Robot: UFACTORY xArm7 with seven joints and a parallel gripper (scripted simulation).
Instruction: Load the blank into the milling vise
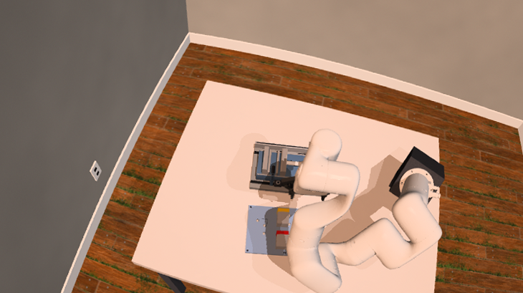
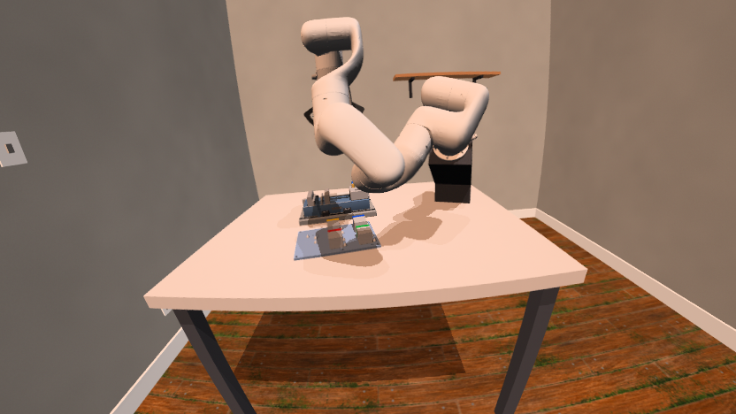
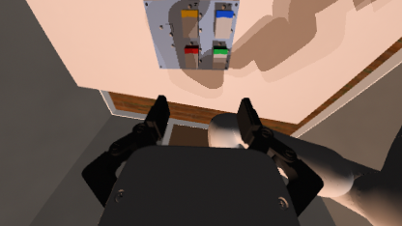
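The green-ended blank lies 6 cm behind my hand, 3 cm to the left of it and 30 cm below it. Round my hand: blue-ended blank 3 cm behind, 6 cm to the right, 30 cm below; yellow-ended blank 6 cm ahead, 3 cm to the right, 30 cm below; red-ended blank 2 cm ahead, 6 cm to the left, 30 cm below.
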